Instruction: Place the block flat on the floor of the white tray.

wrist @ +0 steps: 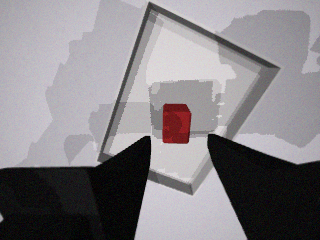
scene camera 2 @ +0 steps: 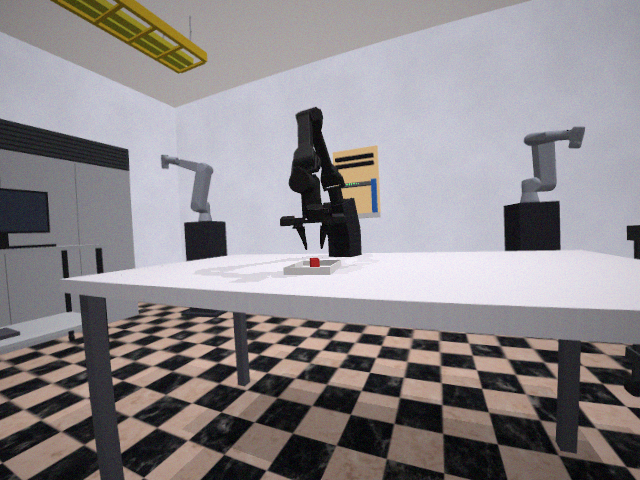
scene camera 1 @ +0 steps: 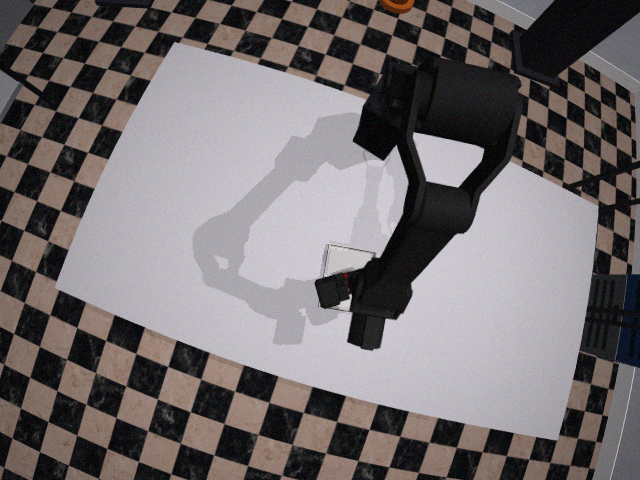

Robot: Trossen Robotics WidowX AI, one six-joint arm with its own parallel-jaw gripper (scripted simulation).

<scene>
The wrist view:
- my gripper: 178, 140
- white tray: 174, 59
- red block: 176, 117
</scene>
